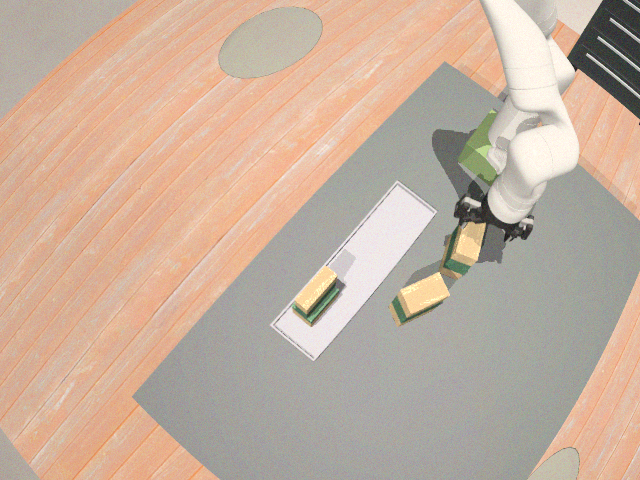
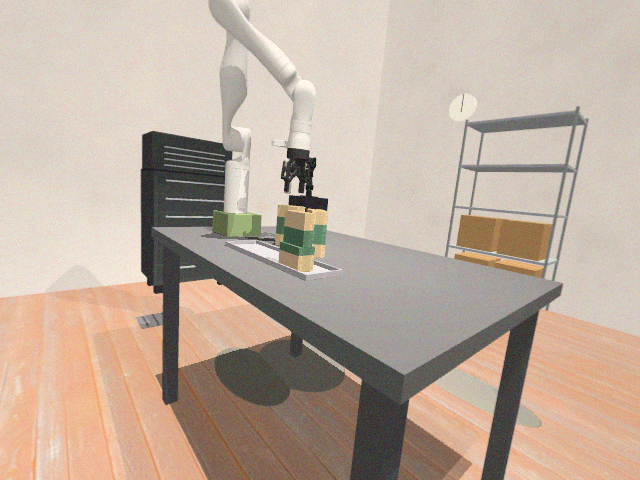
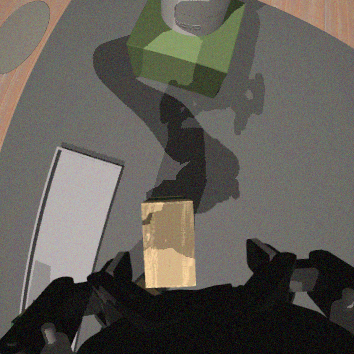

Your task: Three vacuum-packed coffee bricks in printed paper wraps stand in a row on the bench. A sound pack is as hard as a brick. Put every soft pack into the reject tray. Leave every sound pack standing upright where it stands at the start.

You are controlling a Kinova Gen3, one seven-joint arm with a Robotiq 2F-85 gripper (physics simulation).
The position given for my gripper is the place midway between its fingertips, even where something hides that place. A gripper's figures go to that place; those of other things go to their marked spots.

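A reject tray (image 1: 365, 259) is 1.02 m from the lens; my gripper (image 1: 484, 231) is 0.91 m from the lens. My gripper is thus nearer to the lens than the reject tray.
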